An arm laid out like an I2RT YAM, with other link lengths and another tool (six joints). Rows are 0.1 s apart.
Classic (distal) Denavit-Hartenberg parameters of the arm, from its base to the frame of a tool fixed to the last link. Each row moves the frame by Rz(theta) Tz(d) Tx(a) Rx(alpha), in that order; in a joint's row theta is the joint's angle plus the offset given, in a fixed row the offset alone. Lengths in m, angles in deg.
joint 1: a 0.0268, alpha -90, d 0.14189, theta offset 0
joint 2: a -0.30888, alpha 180, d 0, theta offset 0
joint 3: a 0.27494, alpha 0, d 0, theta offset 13.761
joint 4: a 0.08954, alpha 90, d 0.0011, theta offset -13.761
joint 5: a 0, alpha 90, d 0.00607, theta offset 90
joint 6: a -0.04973, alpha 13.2, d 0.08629, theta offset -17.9
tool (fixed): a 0, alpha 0, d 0.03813, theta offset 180
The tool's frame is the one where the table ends.
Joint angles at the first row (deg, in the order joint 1, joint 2, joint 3, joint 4, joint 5, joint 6):
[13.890, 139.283, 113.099, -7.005, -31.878, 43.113]
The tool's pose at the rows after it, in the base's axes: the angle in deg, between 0 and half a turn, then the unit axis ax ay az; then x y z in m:
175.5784, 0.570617, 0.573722, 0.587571, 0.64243, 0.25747, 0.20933
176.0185, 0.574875, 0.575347, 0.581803, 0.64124, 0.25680, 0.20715
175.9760, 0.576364, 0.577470, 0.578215, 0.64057, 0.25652, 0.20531
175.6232, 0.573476, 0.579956, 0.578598, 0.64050, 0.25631, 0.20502
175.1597, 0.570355, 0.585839, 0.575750, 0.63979, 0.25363, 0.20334
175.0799, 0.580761, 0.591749, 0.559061, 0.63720, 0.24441, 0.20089
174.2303, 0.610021, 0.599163, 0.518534, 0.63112, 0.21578, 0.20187
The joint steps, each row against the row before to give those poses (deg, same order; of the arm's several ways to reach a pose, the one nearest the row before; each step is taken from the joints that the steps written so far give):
[-0.393, 0.000, 0.021, -0.261, -0.896, 0.000]
[-0.044, 0.000, 0.088, -1.073, -0.088, -0.066]
[0.000, 0.001, 0.000, -0.567, 0.175, -0.306]
[-0.022, 0.000, 0.002, 0.020, 0.109, -0.546]
[-0.241, -0.066, -0.002, -0.676, 0.066, -1.246]
[-0.699, -0.633, 0.002, -3.324, 0.437, -1.202]
[-2.164, -2.143, 0.042, -8.130, 1.770, -2.361]

